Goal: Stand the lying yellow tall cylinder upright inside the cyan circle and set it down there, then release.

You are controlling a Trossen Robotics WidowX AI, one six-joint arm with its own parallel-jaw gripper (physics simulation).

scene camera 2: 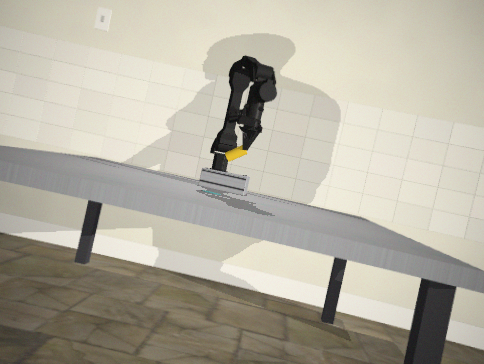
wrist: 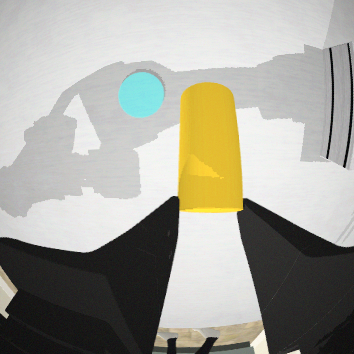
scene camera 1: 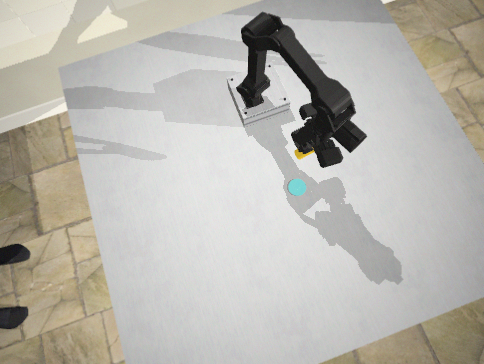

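Seen in the pictures: gripper, fingertip midpoint: [scene camera 2: 244, 150] [wrist: 208, 204] [scene camera 1: 315, 145]; arm's base at its link origin: [scene camera 2: 218, 170] [scene camera 1: 252, 98].
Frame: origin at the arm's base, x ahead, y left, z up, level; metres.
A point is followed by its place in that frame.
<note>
The yellow tall cylinder [scene camera 1: 303, 153] [scene camera 2: 236, 153] {x 0.287, y 0.073, z 0.070 m} [wrist: 208, 145] {x 0.273, y 0.065, z 0.087 m} is held in the air above the table, tilted and closer to lying than to upright in the scene camera 2 view. My gripper [scene camera 2: 246, 149] {x 0.273, y 0.096, z 0.086 m} [wrist: 208, 204] {x 0.273, y 0.096, z 0.086 m} is shut on it near one end, with a finger on each side; in the scene camera 1 view the arm hides the fingertips. The cyan circle [scene camera 1: 297, 187] {x 0.337, y 0.027, z -0.069 m} [scene camera 2: 212, 192] {x 0.340, y 0.029, z -0.068 m} [wrist: 141, 94] {x 0.334, y 0.027, z -0.069 m} lies flat on the table, apart from the cylinder. In the wrist view it shows to the left of the cylinder's far end.
The grey table [scene camera 1: 200, 280] {x 0.500, y -0.379, z -0.069 m} [scene camera 2: 165, 200] {x 0.850, y -0.009, z -0.076 m} bears the arm's silver base plate [scene camera 1: 266, 116] {x 0.063, y 0.028, z -0.044 m} [scene camera 2: 224, 181] {x 0.063, y 0.036, z -0.034 m} [wrist: 340, 105] {x 0.063, y 0.033, z -0.031 m}, behind the circle in the scene camera 2 view. The arm's shadow falls across the table and around the circle. A tiled wall stands behind the table.
</note>
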